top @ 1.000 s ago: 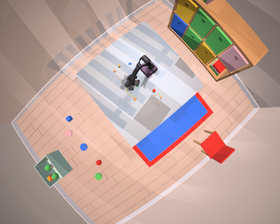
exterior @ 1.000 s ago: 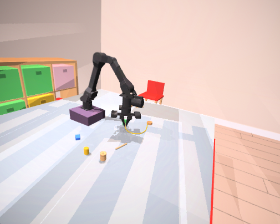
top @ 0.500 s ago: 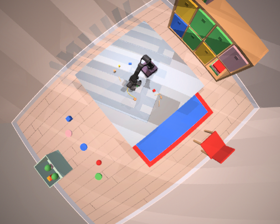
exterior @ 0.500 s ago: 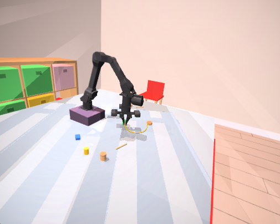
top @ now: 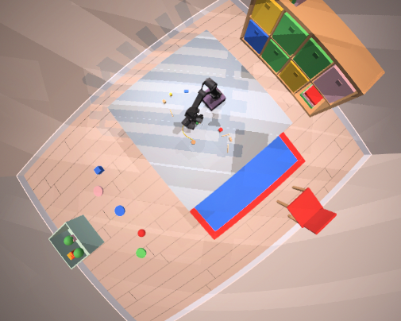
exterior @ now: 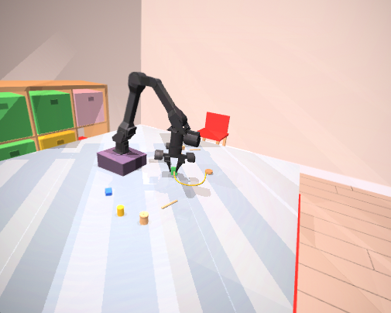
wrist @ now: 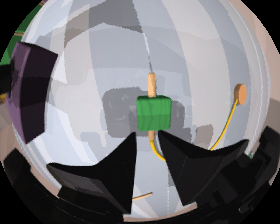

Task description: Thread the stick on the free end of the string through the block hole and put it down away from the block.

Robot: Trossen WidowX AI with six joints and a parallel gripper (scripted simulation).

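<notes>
Now: the green block 1 cm behind my gripper tip, 2 cm to the left of it and 1 cm below it. The rest, counted from my gripper tip: round wooden button: 12 cm ahead, 15 cm to the left, 2 cm below; blue cube: 11 cm behind, 28 cm to the right, 2 cm below; red cube: 15 cm behind, 20 cm to the left, 1 cm below.
</notes>
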